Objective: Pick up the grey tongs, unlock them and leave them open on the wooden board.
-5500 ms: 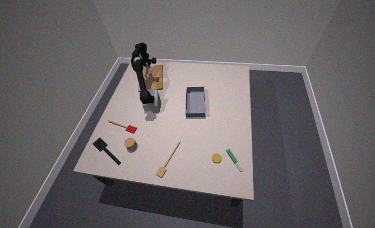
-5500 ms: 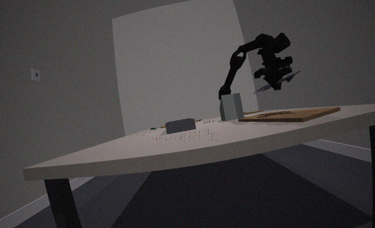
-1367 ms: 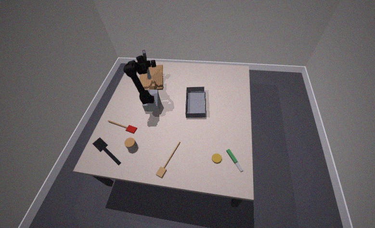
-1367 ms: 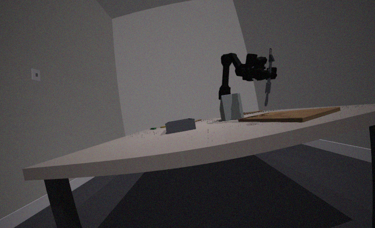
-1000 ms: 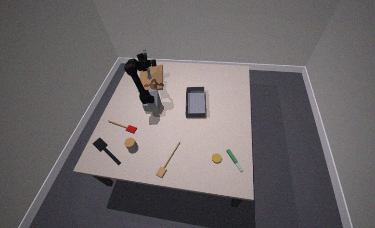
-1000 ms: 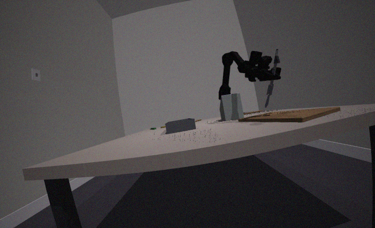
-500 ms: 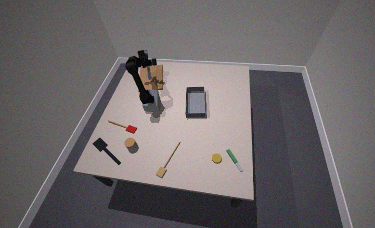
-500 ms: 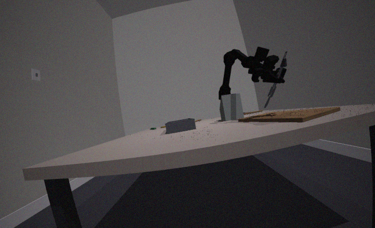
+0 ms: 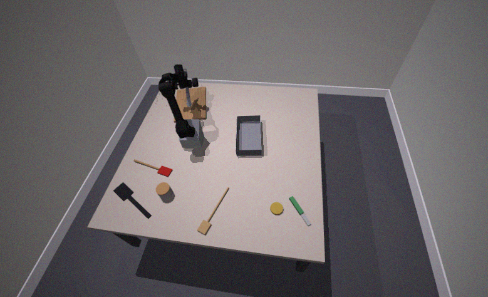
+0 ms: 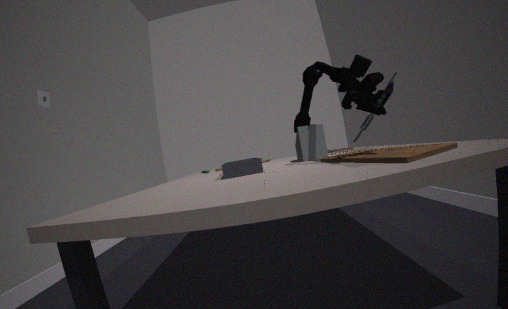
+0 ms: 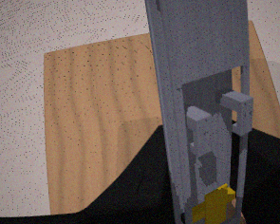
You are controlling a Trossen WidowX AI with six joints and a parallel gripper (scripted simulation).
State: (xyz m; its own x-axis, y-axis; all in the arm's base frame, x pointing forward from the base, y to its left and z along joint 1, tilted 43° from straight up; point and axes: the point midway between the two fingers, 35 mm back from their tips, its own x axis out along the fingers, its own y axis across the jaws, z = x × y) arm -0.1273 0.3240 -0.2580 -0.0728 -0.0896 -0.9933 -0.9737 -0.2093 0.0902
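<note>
The yellow lock piece is 3 cm to the right of my gripper tip, 2 cm above it and 1 cm ahead of it. Also, from my gripper tip: red spatula (66 cm to the right, 13 cm below, 7 cm behind); roasting tin (50 cm ahead, 35 cm to the right, 11 cm below); wooden board (13 cm below, 5 cm to the right, 1 cm ahead).
</note>
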